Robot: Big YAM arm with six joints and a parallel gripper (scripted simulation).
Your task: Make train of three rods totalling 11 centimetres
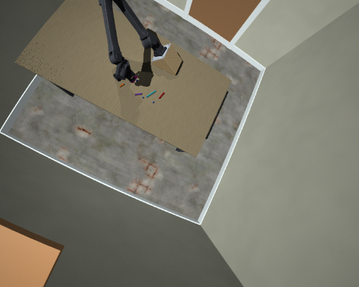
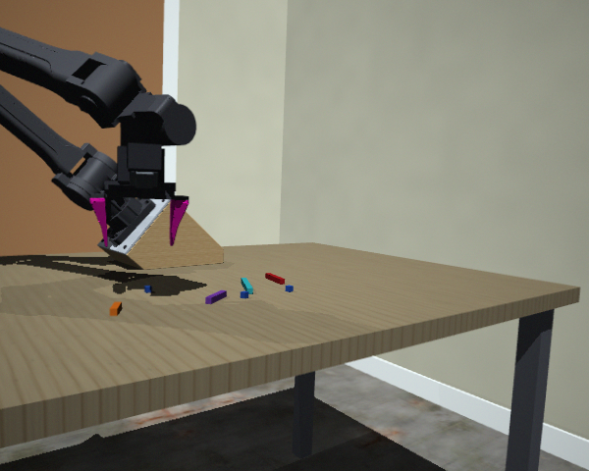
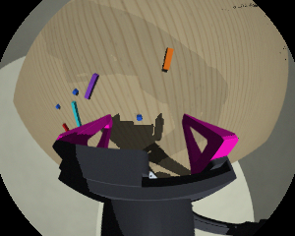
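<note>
Now: hand 60 mm short of the orange rod, 50 mm to the left of it and 90 mm above it. The rest, counted from my hand: turquoise rod: 10 mm behind, 200 mm to the left, 90 mm below; purple rod: 50 mm ahead, 110 mm to the left, 90 mm below; red rod: 50 mm behind, 290 mm to the left, 90 mm below.
</note>
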